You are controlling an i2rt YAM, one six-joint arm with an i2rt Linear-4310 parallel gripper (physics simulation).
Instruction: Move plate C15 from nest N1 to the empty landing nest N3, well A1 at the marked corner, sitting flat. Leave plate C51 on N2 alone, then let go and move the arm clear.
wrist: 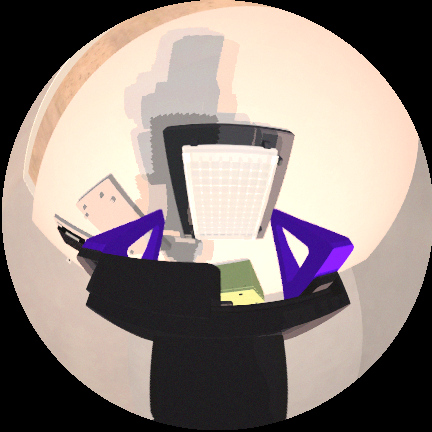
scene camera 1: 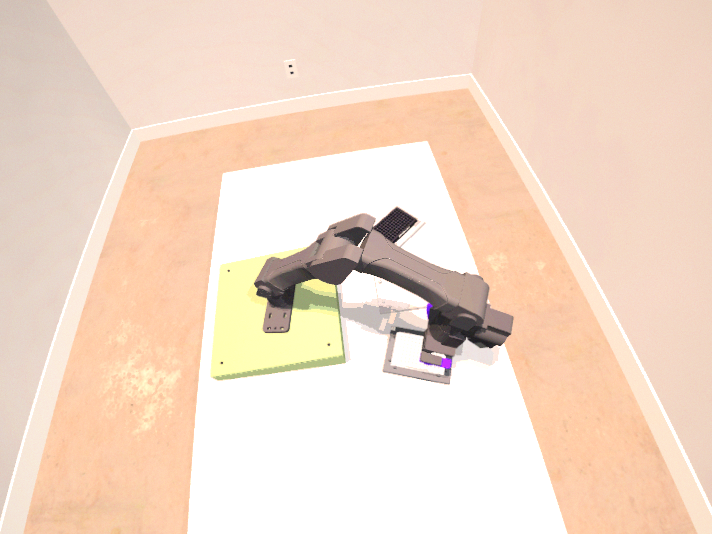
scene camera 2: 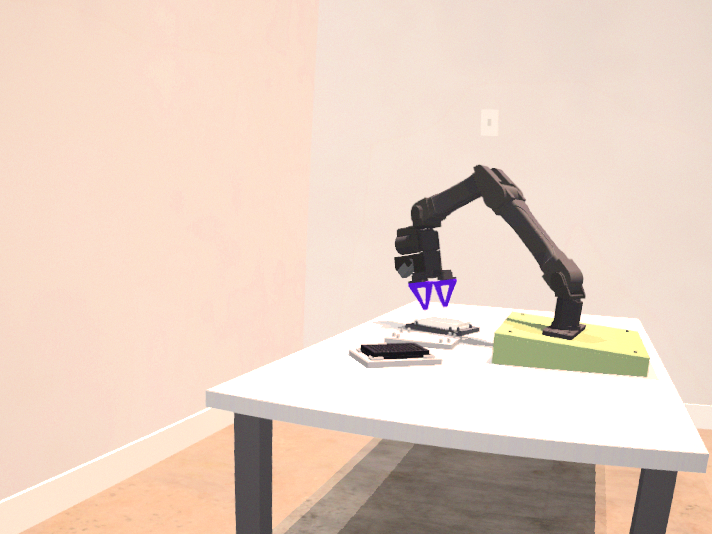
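Note:
A white gridded plate (scene camera 1: 405, 351) (scene camera 2: 442, 323) (wrist: 227, 192) lies flat in a dark-framed nest (scene camera 1: 416, 377) (scene camera 2: 425, 330) (wrist: 175, 165). A black plate (scene camera 1: 395, 224) (scene camera 2: 393, 350) sits on a light nest (scene camera 2: 396, 362). Between them is an empty light nest (scene camera 2: 422, 341) (wrist: 107, 207) with small posts, partly hidden by the arm in scene camera 1. I cannot read the plate labels or the A1 mark. My gripper (scene camera 1: 438, 336) (scene camera 2: 435, 306) (wrist: 217, 214) is open and empty, pointing down above the white plate. In the wrist view its purple fingertips stand wide, left and right of the plate's near end.
The arm's base stands on a yellow-green block (scene camera 1: 276, 356) (scene camera 2: 569, 359) (wrist: 240, 275) beside the nests. The nests stand on a white table (scene camera 1: 345, 448) (scene camera 2: 460, 402). The arm's forearm (scene camera 1: 414, 267) (scene camera 2: 451, 198) reaches across, high above the table.

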